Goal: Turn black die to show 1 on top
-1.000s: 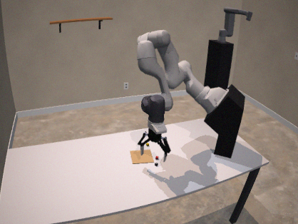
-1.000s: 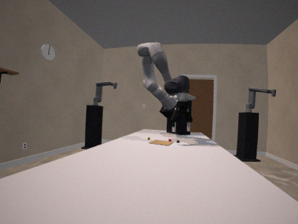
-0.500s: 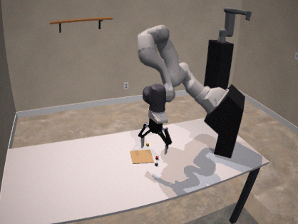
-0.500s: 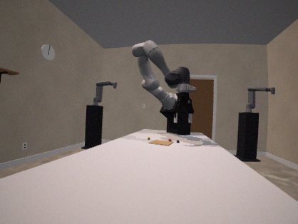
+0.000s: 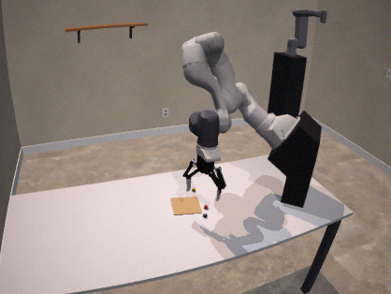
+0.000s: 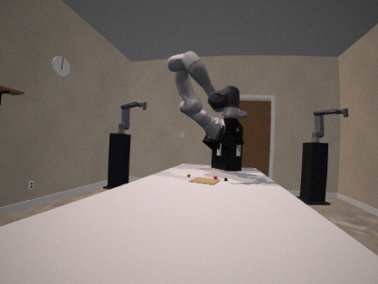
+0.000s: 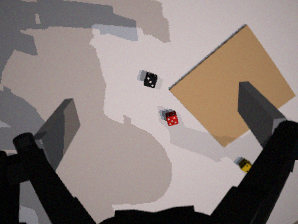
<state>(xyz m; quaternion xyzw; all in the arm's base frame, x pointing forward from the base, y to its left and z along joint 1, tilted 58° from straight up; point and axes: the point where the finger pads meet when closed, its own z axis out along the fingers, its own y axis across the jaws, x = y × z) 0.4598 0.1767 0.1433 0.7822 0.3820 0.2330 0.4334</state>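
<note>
Now: hand 30 mm past the black die, 10 mm to the left of it and 150 mm above it. From my hand the other things lie so: yellow die (90 mm behind, 230 mm to the right, 150 mm below); then tan mat (20 mm ahead, 130 mm to the right, 150 mm below); then red die (60 mm behind, 60 mm to the right, 150 mm below).
</note>
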